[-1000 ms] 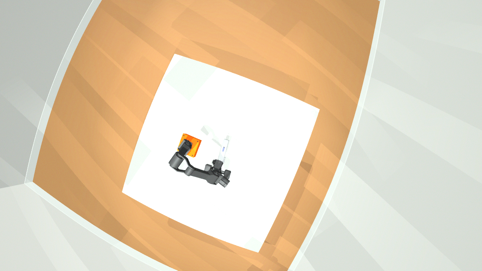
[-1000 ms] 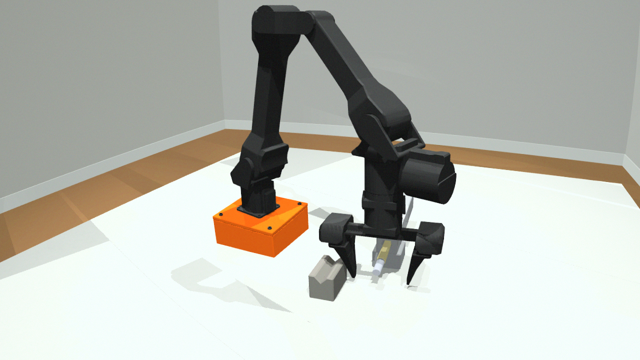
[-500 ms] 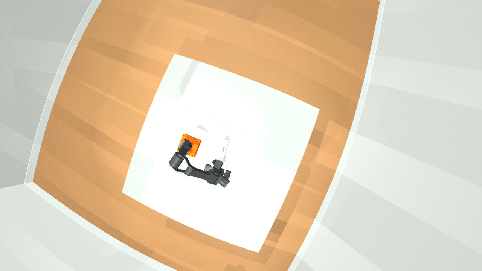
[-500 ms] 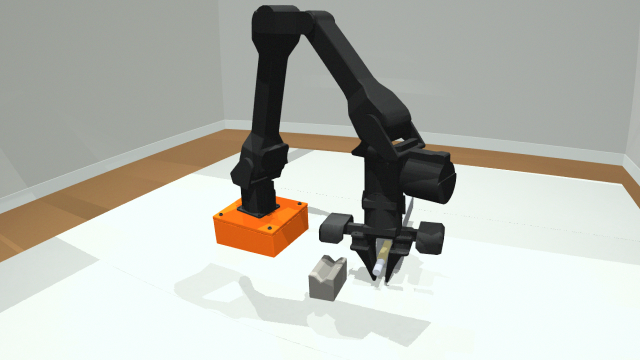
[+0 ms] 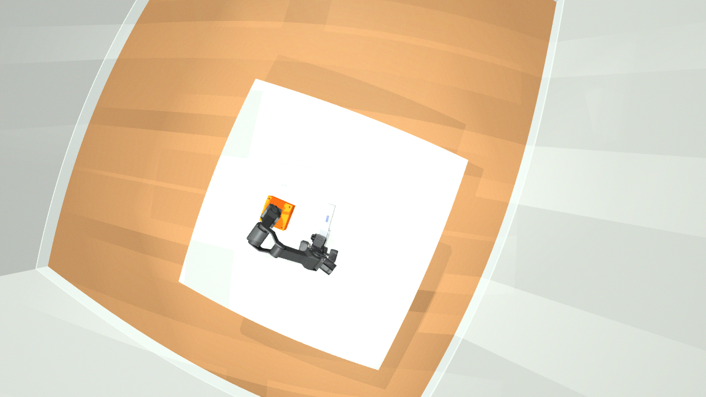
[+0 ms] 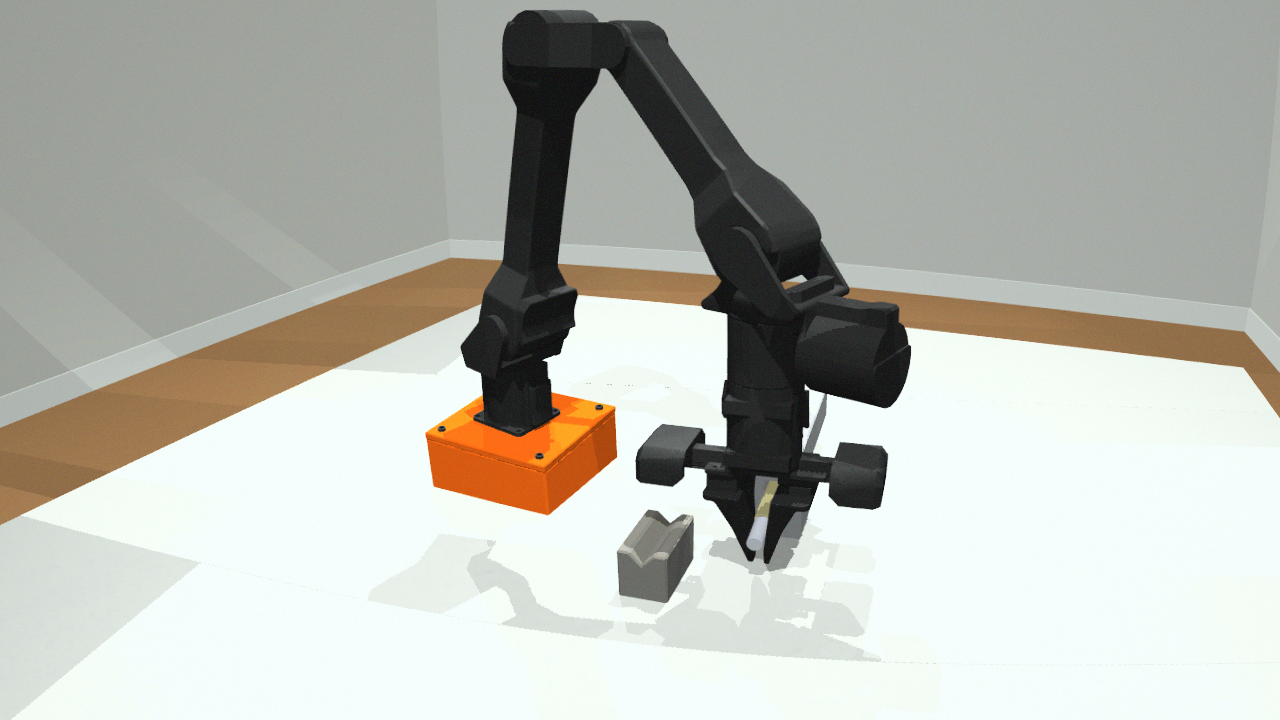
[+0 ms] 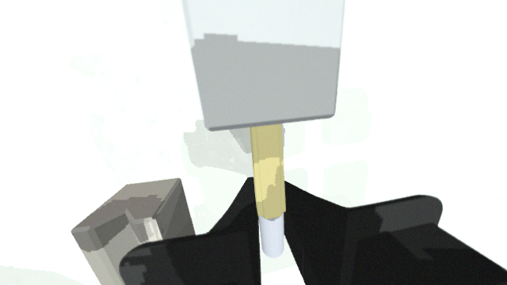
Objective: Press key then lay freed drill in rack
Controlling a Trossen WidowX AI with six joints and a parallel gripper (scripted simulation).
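The drill is 4 cm to the left of my gripper tip, 4 cm above it and 1 cm behind it. Round my gripper tip: pale grey block: 13 cm to the left, 4 cm behind, 4 cm above; then grey v-grooved rack: 7 cm behind, 5 cm to the right, 1 cm above; then dark blue key: 16 cm to the left, 4 cm behind, 4 cm above.
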